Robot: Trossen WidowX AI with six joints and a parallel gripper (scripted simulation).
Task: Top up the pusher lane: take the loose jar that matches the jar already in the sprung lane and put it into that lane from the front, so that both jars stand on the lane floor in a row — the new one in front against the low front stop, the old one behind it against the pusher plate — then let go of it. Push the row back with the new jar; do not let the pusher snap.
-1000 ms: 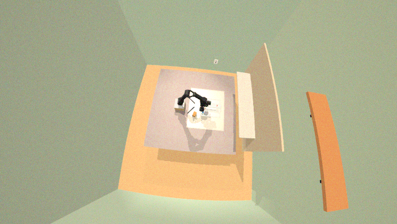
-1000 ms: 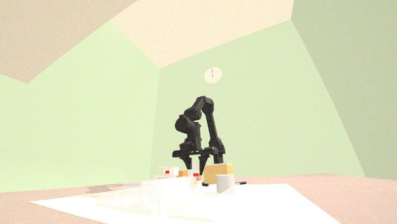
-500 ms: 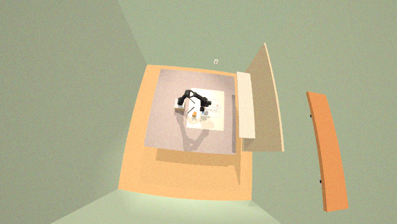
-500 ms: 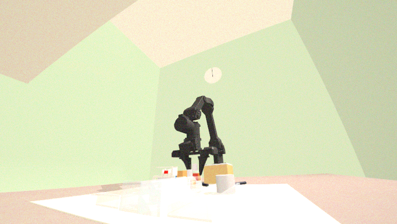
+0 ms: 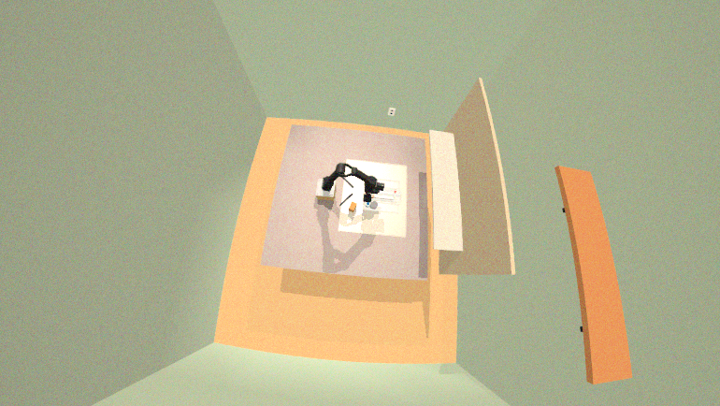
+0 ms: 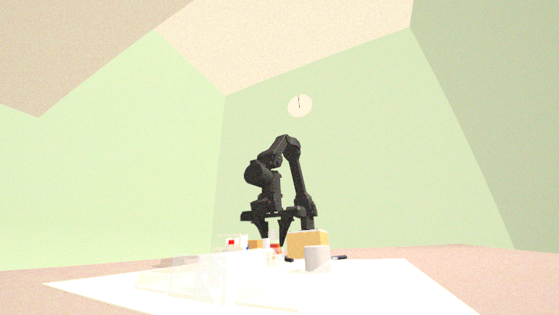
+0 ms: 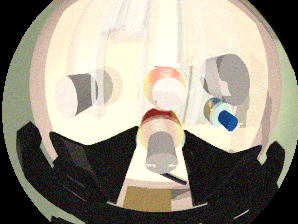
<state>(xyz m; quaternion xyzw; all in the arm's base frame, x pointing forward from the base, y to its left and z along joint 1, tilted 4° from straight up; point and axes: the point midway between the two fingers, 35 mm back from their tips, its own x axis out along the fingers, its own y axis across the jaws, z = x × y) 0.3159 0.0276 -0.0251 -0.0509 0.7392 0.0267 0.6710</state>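
The clear sprung lane lies 17 cm ahead of my gripper tip, 4 cm to the left of it and 3 cm below it. Round my gripper tip: red mark: 22 cm ahead, 6 cm to the left, 2 cm above; then white pusher plate: 15 cm ahead, 5 cm to the left.
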